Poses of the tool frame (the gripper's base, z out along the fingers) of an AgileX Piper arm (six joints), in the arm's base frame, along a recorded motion.
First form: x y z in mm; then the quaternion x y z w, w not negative.
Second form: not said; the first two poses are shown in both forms.
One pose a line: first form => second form
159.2 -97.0 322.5 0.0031 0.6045 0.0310 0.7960 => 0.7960 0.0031 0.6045 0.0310 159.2 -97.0 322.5
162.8 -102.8 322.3 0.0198 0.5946 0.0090 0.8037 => 0.8037 0.0198 0.5946 0.0090 162.8 -102.8 322.3
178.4 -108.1 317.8 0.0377 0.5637 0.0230 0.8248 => 0.8248 0.0377 0.5637 0.0230 178.4 -108.1 317.8
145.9 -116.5 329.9 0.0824 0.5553 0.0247 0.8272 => 0.8272 0.0824 0.5553 0.0247 145.9 -116.5 329.9
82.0 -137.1 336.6 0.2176 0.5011 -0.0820 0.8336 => 0.8336 0.2176 0.5011 -0.0820 82.0 -137.1 336.6
